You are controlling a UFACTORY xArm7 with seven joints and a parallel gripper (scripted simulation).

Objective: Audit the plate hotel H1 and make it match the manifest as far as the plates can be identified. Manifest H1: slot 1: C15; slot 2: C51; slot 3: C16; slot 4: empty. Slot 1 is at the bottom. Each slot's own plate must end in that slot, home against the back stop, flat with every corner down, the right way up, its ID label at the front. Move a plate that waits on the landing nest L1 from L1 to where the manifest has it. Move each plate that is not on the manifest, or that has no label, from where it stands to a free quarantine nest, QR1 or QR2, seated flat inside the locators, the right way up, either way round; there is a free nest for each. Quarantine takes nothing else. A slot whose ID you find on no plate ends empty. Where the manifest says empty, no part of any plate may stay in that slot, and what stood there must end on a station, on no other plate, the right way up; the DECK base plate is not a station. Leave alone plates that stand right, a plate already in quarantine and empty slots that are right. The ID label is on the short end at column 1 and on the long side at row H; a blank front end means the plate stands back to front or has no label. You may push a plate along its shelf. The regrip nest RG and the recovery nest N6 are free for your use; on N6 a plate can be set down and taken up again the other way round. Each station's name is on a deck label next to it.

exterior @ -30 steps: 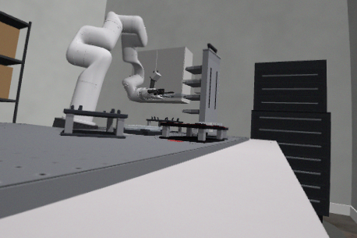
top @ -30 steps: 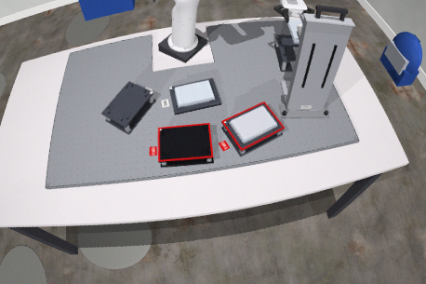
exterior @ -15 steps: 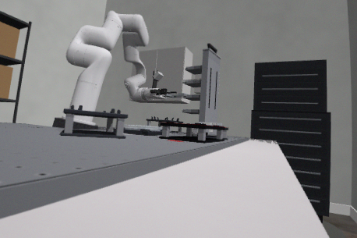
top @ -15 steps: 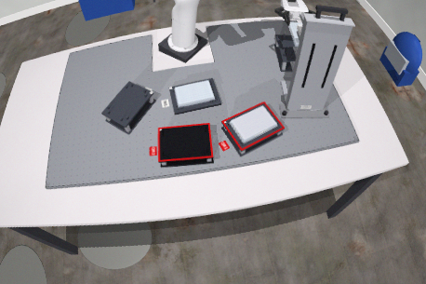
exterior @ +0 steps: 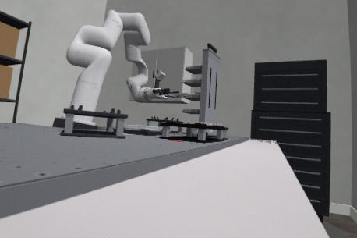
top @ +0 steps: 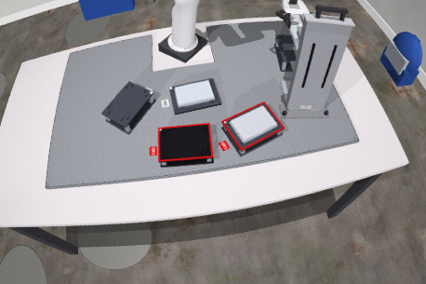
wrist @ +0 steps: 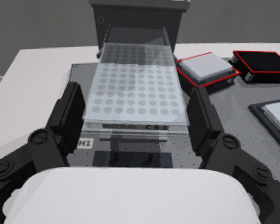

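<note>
Now: hand 140 mm short of the plate labelled C16, 50 mm below it and 30 mm to the left of it. From my hand the other things lie so: RG label (210 mm below, 140 mm behind, 40 mm to the left); then H1 label (210 mm below, 110 mm ahead, 70 mm to the left); then white plate (270 mm to the right, 260 mm ahead, 160 mm below).
</note>
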